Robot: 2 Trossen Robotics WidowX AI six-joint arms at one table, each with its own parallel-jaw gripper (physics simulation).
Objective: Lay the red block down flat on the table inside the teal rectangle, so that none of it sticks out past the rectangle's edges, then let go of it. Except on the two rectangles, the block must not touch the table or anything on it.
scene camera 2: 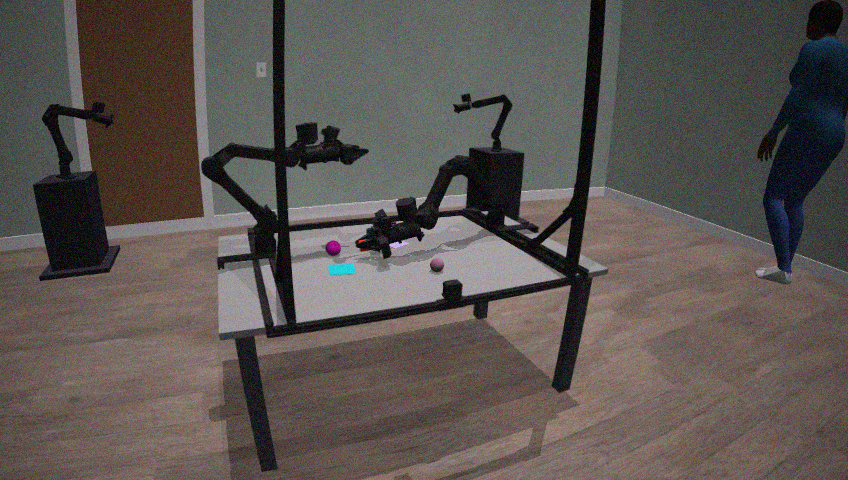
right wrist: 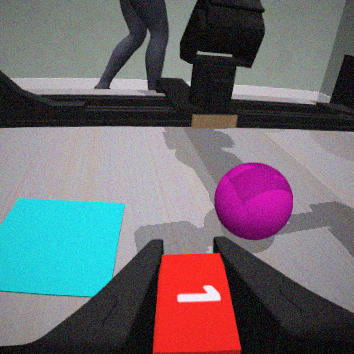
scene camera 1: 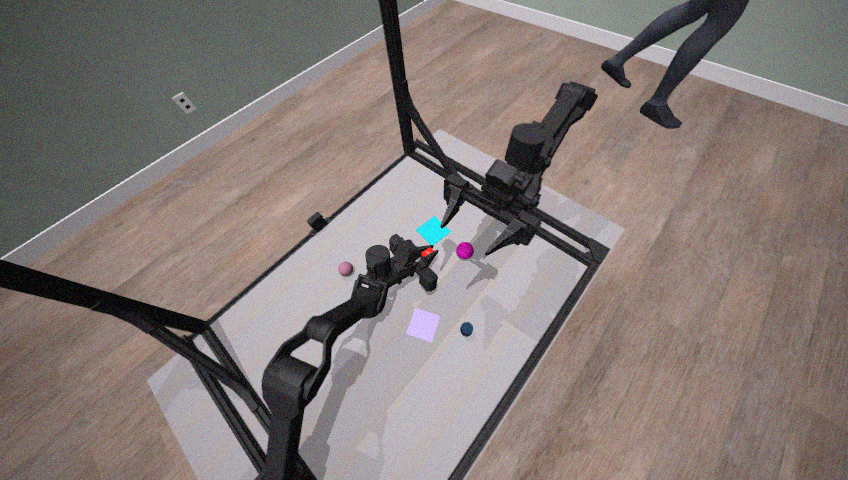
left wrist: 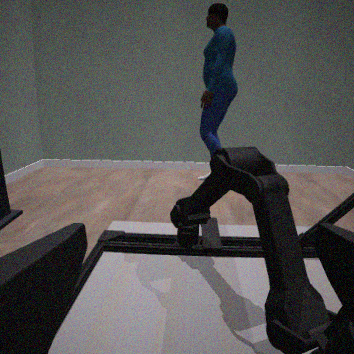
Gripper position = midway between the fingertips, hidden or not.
My left gripper point(scene camera 1: 462, 240) is open, with nothing in its grasp. My right gripper point(scene camera 1: 435, 248) carries a red block, clear of everything else. The table carries a magenta ball point(right wrist: 252, 200). Also in view: a teal rectangle point(right wrist: 62, 247) and a lilac rectangle point(scene camera 1: 423, 324).
My left gripper is seen too in scene camera 2 point(scene camera 2: 363, 148) and in the left wrist view point(left wrist: 202, 235). My right gripper shows as well in scene camera 2 point(scene camera 2: 355, 244) and in the right wrist view point(right wrist: 187, 248). The left wrist view does not show the magenta ball: it is out of frame.
